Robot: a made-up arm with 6 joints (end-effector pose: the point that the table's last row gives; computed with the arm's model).
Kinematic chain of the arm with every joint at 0, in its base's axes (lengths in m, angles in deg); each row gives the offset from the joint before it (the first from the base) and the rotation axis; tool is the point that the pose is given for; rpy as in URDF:
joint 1: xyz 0 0 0.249 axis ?
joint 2: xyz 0 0 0 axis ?
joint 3: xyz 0.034 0 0.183 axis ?
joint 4: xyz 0.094 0 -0.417 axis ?
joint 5: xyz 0 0 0 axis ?
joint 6: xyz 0.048 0 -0.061 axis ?
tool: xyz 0 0 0 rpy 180 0 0
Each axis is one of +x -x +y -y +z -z.
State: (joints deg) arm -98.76 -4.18 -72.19 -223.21 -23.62 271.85
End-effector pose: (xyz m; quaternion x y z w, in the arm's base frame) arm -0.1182 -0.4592 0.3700 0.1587 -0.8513 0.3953 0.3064
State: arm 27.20 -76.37 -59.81 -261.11 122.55 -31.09
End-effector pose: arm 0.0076 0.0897 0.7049 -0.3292 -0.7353 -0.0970 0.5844
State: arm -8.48 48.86 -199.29 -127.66 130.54 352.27
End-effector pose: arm 0.2297 -0.0963 0.7735 0.4299 -0.6952 -0.0051 0.5761
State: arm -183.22 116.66 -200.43 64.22 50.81 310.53
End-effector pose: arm -0.6474 0.0211 0.1691 0.1303 -0.8276 0.3328 0.4329
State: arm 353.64 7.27 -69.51 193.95 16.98 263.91
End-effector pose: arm 0.5185 -0.0510 0.2574 -0.4600 0.6211 -0.4641 0.4328
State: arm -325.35 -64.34 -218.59 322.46 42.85 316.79
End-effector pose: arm -0.5014 -0.3512 0.1615 -0.1755 -0.5371 0.8103 0.1556
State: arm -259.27 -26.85 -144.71 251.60 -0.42 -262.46
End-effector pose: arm -0.0340 -0.0676 0.9117 -0.0391 -0.0638 -0.7057 0.7045
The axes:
joint 1: +z
joint 2: +y
joint 3: +y
joint 4: -z
joint 5: +y
joint 6: -z

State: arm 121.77 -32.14 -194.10 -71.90 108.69 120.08
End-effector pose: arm 0.2896 -0.3355 0.6769 -0.4281 0.5668 0.2465 0.6593
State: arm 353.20 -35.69 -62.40 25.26 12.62 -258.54
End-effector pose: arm 0.3811 -0.0598 0.6091 -0.3192 0.6536 -0.3166 0.6088
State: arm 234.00 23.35 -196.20 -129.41 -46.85 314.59
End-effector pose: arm -0.0175 -0.1257 0.8295 0.1548 0.4069 -0.7732 0.4611
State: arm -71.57 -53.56 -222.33 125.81 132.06 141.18
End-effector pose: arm -0.1055 0.5154 0.2042 0.7406 -0.3650 0.5620 0.0499
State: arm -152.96 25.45 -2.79 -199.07 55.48 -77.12
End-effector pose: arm -0.0206 -0.0190 -0.0982 -0.4799 -0.8253 0.2966 0.0233
